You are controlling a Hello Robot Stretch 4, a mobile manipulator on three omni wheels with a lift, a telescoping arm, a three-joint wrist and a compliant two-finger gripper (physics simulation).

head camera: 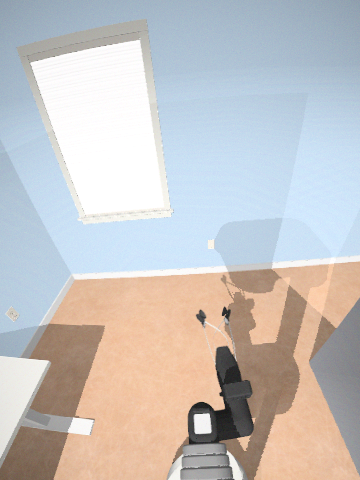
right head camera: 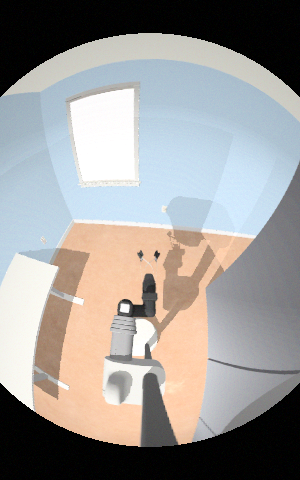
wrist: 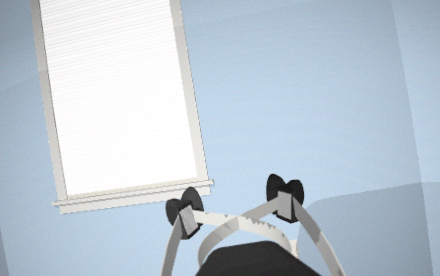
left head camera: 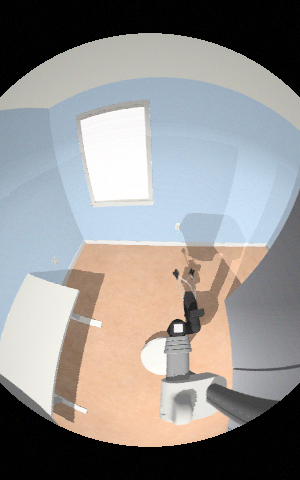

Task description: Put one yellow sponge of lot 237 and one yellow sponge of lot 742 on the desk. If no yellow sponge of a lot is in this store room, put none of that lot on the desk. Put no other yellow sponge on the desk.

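Where they show: gripper, between the fingertips: (head camera: pixel 212 308) (right head camera: pixel 148 250) (wrist: pixel 233 196) (left head camera: pixel 182 268); robot's base, origin of its link: (right head camera: pixel 137 335) (left head camera: pixel 161 354).
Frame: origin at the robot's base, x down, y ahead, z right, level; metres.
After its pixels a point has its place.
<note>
My gripper (head camera: pixel 214 316) (left head camera: pixel 184 273) {z 0.066, x -0.954, y 0.488 m} (right head camera: pixel 148 255) {z 0.066, x -0.954, y 0.488 m} (wrist: pixel 233 196) {z 0.066, x -0.954, y 0.488 m} is open, its two dark fingertips apart with nothing between them. It hangs over the floor, facing the blue wall with the window. A white table top (head camera: pixel 19 387) {z -0.749, x -0.693, y 0.318 m} (left head camera: pixel 37 325) {z -0.958, x -0.694, y 0.028 m} (right head camera: pixel 25 300) {z -0.911, x -0.693, y 0.049 m}, which may be the desk, stands to the left of the arm, apart from the gripper. Nothing shows on the visible part of it. No yellow sponge and no lot number shows in these views.
A large grey panel or cabinet side (head camera: pixel 340 380) {z 0.821, x -0.234, y 0.401 m} (left head camera: pixel 265 330) {z 0.812, x -0.603, y 0.039 m} (right head camera: pixel 255 320) {z 0.812, x -0.789, y 0.055 m} rises on the right. The window (head camera: pixel 102 130) {z -0.562, x -1.500, y 1.664 m} (left head camera: pixel 117 155) {z -0.515, x -1.410, y 1.662 m} (right head camera: pixel 105 137) {z -0.510, x -1.399, y 1.662 m} (wrist: pixel 120 95) {z -0.534, x -1.327, y 1.663 m} is in the wall ahead. Pale table feet (head camera: pixel 81 426) (left head camera: pixel 92 323) (right head camera: pixel 74 300) reach out over the floor on the left.
</note>
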